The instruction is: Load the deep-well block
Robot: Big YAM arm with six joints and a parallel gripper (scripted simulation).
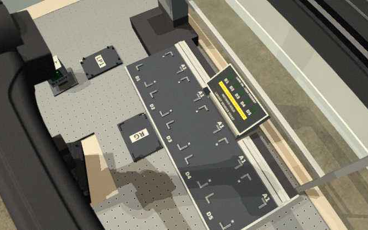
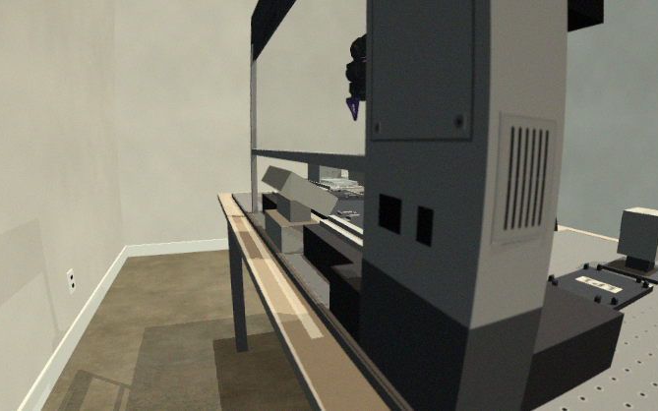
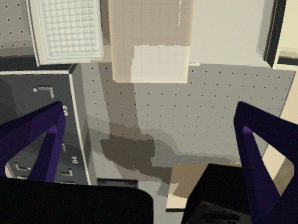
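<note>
Now: hand 17 cm above the deep-well block. From my hand the other things lie so: ready key: 80 cm to the left, 21 cm below, 6 cm ahead; regrip nest RG: 46 cm to the left, 28 cm below, 17 cm ahead; shelf label: 29 cm below, 10 cm to the left, 4 cm behind.
</note>
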